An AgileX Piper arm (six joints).
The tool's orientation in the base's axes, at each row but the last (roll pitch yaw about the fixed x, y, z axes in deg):
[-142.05 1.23 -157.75]
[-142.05 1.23 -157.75]
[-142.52 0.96 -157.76]
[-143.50 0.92 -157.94]
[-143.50 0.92 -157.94]
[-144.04 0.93 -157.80]
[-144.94 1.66 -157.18]
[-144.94 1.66 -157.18]
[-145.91 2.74 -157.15]
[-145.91 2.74 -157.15]
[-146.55 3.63 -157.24]
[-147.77 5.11 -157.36]
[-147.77 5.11 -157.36]
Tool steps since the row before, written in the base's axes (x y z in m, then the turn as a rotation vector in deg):
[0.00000 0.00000 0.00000 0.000 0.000 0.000]
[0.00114 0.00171 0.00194 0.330 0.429 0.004]
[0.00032 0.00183 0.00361 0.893 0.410 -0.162]
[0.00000 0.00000 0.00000 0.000 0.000 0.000]
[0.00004 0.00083 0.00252 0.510 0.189 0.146]
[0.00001 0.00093 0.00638 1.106 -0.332 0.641]
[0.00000 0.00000 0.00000 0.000 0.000 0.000]
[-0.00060 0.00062 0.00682 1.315 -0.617 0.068]
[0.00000 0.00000 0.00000 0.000 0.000 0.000]
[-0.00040 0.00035 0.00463 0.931 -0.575 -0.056]
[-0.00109 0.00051 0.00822 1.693 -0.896 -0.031]
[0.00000 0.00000 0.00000 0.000 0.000 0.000]
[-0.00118 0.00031 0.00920 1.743 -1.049 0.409]
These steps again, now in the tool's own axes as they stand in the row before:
[0.00000 0.00000 0.00000 0.000 0.000 0.000]
[-0.00174 -0.00026 -0.00221 -0.468 0.218 -0.163]
[-0.00105 -0.00094 -0.00381 -0.979 0.142 0.116]
[0.00000 0.00000 0.00000 0.000 0.000 0.000]
[-0.00039 -0.00089 -0.00247 -0.546 -0.095 -0.101]
[-0.00046 -0.00305 -0.00566 -0.909 -0.955 -0.081]
[0.00000 0.00000 0.00000 0.000 0.000 0.000]
[0.00011 -0.00326 -0.00605 -0.974 -0.906 0.587]
[0.00000 0.00000 0.00000 0.000 0.000 0.000]
[0.00001 -0.00220 -0.00411 -0.631 -0.690 0.571]
[0.00029 -0.00381 -0.00738 -1.210 -1.176 0.906]
[0.00000 0.00000 0.00000 0.000 0.000 0.000]
[0.00015 -0.00431 -0.00822 -1.237 -1.547 0.620]

